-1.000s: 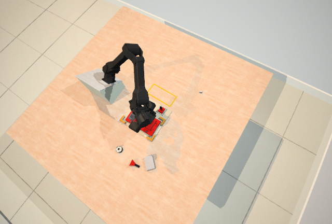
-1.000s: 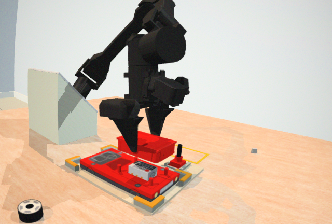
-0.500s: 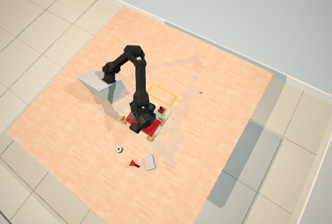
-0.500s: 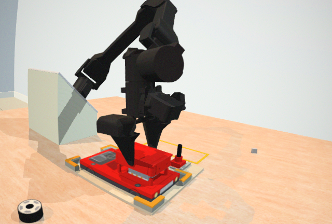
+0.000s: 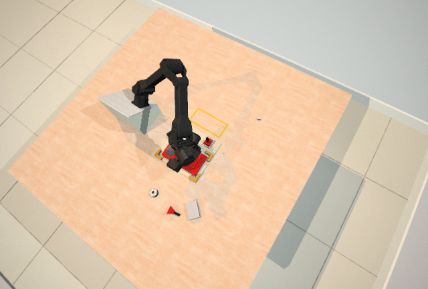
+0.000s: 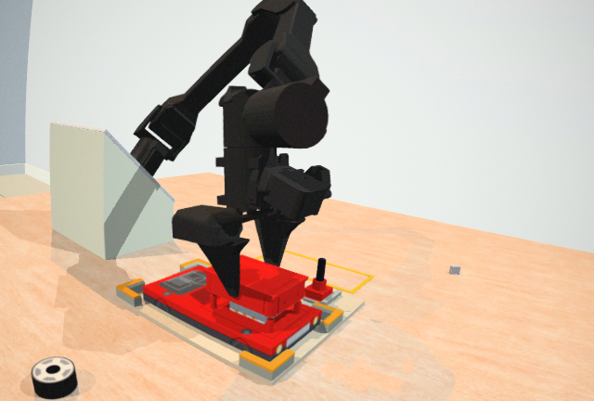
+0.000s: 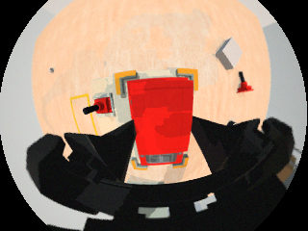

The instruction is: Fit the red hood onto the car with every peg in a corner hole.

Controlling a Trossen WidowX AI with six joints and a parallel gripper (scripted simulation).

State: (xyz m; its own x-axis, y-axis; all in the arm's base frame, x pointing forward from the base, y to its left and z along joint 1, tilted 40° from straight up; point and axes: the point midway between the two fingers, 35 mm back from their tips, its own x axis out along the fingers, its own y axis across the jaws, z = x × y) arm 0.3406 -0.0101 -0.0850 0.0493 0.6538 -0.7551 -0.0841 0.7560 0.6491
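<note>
Now: the red hood 10 mm above my gripper tip. Also, from my gripper tip: wheel 50 mm behind, 220 mm to the right, 50 mm below; white engine block 10 mm to the left, 30 mm below.
</note>
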